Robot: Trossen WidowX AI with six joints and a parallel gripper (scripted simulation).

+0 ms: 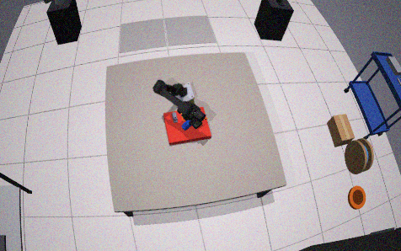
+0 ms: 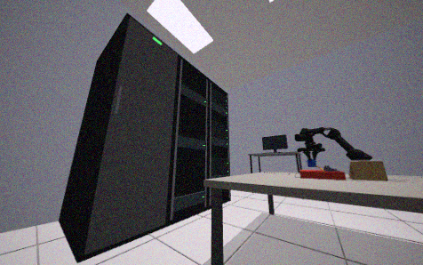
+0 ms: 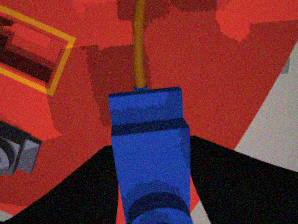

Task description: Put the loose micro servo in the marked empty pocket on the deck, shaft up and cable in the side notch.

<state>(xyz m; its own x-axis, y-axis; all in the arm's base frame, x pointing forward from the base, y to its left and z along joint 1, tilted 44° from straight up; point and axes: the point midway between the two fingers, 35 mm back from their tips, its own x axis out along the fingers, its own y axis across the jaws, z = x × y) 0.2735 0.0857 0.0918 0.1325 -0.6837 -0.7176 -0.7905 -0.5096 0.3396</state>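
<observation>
My gripper tip is now 1 cm short of the red deck and 10 cm above it.
</observation>
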